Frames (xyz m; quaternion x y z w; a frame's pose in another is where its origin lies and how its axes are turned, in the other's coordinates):
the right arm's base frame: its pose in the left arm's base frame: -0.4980 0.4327 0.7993 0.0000 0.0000 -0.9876 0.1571
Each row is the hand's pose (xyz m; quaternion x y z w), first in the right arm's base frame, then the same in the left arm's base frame.
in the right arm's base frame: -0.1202 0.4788 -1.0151 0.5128 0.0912 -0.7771 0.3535
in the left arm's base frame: -0.2352 0.0148 -0.2158 -0.1706 0.4921 0.4712 0.7119
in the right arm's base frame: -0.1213 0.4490 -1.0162 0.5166 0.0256 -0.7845 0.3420
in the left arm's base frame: -0.2434 0.0435 -0.2169 -0.1064 0.5062 0.4610 0.7211
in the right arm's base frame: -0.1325 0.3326 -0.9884 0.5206 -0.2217 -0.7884 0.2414
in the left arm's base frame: -0.2688 0.1576 -0.1891 0.1372 0.5490 0.3623 0.7407
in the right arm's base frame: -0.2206 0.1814 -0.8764 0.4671 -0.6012 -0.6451 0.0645
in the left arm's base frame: -0.2320 0.3287 -0.0771 0.5204 0.5558 0.1650 0.6270
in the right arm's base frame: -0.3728 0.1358 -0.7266 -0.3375 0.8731 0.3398 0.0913
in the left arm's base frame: -0.1015 0.4193 0.0727 0.8092 0.4705 -0.0368 0.3499
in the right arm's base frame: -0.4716 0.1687 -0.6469 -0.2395 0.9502 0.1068 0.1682
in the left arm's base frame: 0.0027 0.4187 0.1524 0.9008 0.3858 -0.1493 0.1319
